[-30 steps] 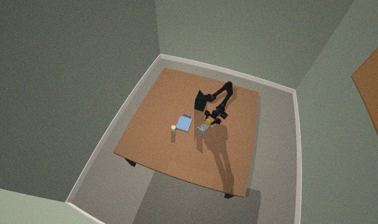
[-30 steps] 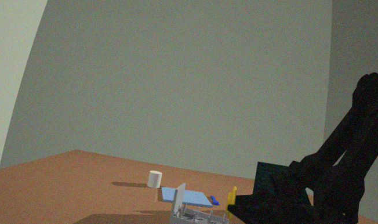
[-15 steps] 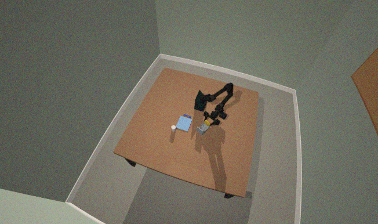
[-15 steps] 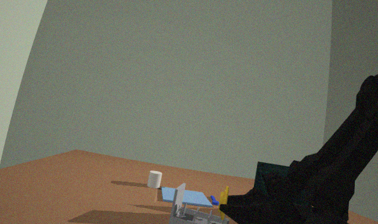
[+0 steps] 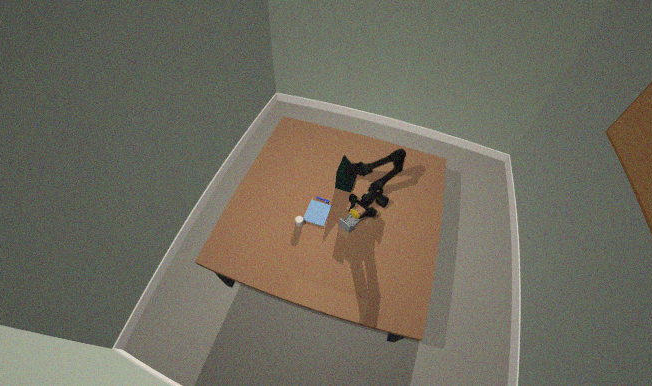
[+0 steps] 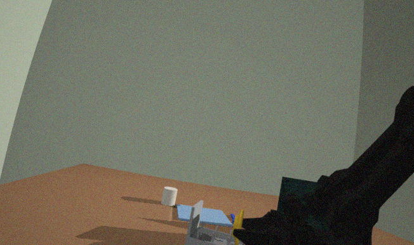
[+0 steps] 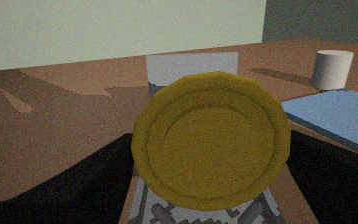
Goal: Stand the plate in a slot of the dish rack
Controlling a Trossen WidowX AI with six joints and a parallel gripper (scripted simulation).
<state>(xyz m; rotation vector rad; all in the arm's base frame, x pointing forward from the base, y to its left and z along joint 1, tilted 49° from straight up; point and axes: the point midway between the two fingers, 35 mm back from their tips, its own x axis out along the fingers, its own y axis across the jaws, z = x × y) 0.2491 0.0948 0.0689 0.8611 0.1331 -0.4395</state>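
Right now the yellow plate is 1 cm behind my gripper tip. From my gripper tip the other things lie so: blue spoon: 8 cm behind, 20 cm to the right, 5 cm below; light-blue pad: 2 cm ahead, 21 cm to the right, 5 cm below; grey dish rack: 2 cm ahead, 1 cm to the right, 3 cm below.
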